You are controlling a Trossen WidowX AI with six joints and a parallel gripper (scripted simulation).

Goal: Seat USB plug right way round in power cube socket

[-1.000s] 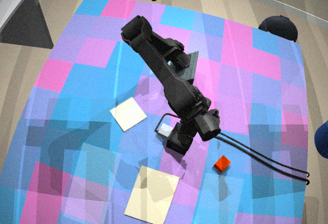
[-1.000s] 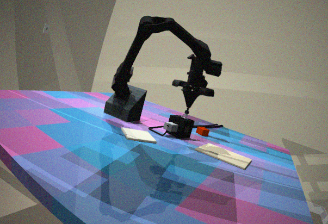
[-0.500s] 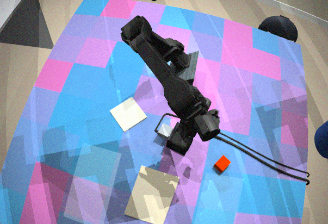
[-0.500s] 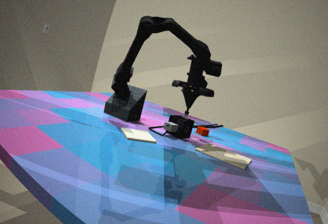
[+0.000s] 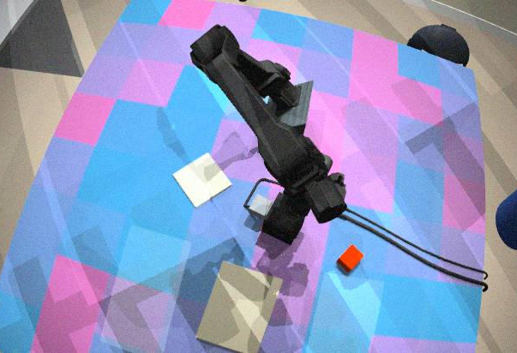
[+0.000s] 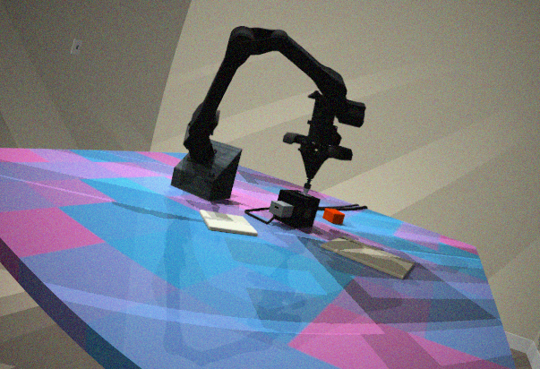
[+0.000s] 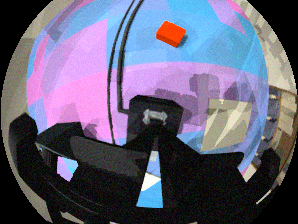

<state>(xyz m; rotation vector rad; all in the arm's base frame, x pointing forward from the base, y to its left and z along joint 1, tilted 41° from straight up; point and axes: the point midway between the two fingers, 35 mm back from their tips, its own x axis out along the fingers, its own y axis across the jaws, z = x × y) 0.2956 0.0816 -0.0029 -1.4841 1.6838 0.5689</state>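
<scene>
The usb plug lies 2 cm below my gripper tip. The rest, counted from my gripper tip: cream board: 22 cm ahead, 12 cm below, 8 cm to the right; orange block: 15 cm to the left, 10 cm below, 5 cm ahead; usb socket: 5 cm below.
</scene>
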